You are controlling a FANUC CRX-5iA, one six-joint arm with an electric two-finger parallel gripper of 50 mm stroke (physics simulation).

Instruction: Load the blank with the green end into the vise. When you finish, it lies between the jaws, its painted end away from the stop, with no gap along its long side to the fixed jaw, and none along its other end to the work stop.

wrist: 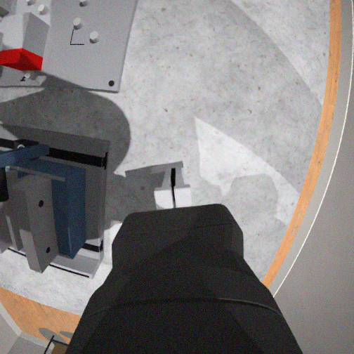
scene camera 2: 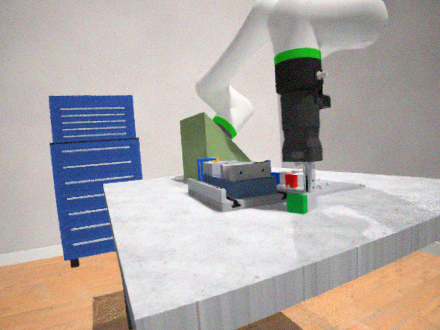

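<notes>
The blank with the green end point(scene camera 2: 297, 203) lies on the table to the right of the vise, its green end facing the scene camera. In the wrist view a grey edge of the blank point(wrist: 167, 166) shows behind the fingers; its green end is hidden there. My gripper point(scene camera 2: 308, 189) point(wrist: 174, 177) is shut with its fingers together and nothing between them. The fingertips are right over the blank, close to its top; whether they touch it cannot be told. The vise point(scene camera 2: 240, 187) point(wrist: 70, 210) stands to the left, with grey jaws over a blue body. No blank shows between the visible parts of its jaws.
A grey plate with pegs point(scene camera 2: 345, 188) point(wrist: 100, 65) lies behind the vise and blank. A red-ended blank point(scene camera 2: 291, 181) point(wrist: 21, 58) is on it, and a blue-ended one shows beside that in the scene view. A green wedge-shaped block point(scene camera 2: 192, 145) stands behind the vise.
</notes>
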